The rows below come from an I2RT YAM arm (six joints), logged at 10 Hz.
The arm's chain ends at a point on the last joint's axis. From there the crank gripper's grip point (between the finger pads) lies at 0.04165 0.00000 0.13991 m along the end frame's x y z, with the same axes.
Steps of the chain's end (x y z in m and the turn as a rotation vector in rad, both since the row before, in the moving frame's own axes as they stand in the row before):
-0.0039 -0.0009 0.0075 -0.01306 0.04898 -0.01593
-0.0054 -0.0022 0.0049 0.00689 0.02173 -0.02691
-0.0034 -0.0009 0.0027 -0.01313 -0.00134 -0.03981
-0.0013 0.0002 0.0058 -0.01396 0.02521 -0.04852
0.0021 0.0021 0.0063 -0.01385 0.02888 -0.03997
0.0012 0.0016 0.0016 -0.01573 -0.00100 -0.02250
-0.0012 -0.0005 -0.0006 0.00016 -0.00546 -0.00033
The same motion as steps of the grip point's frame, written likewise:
0.0029 0.0002 0.0053 -0.01306 0.04898 -0.01593
-0.0024 -0.0043 0.0040 0.00689 0.02173 -0.02691
-0.0036 -0.0007 0.0028 -0.01313 -0.00134 -0.03981
0.0022 0.0000 0.0047 -0.01396 0.02521 -0.04852
0.0061 0.0023 0.0050 -0.01385 0.02888 -0.03997
0.0011 0.0029 0.0016 -0.01573 -0.00100 -0.02250
-0.0020 -0.0005 -0.0004 0.00016 -0.00546 -0.00033

